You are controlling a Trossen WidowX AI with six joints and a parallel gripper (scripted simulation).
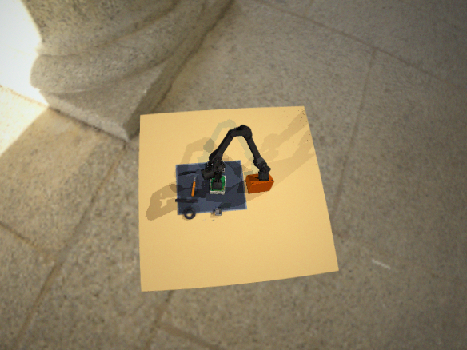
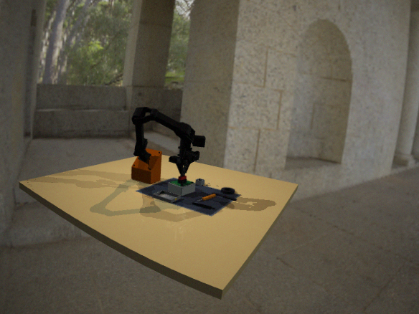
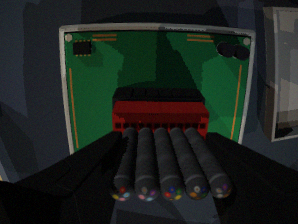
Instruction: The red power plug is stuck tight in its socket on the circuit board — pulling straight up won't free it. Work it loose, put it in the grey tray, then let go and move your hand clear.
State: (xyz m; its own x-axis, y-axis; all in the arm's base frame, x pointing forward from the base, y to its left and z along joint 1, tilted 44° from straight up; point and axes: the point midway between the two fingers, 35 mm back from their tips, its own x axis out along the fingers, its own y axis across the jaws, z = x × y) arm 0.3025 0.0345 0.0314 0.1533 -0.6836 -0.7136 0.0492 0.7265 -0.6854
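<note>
Now: gripper tip 2 cm above the red power plug. The rest, counted from my gripper tip: blue mat 10 cm below, 5 cm ahead, 1 cm to the left; then black bar 21 cm ahead, 11 cm to the left, 10 cm below.
</note>
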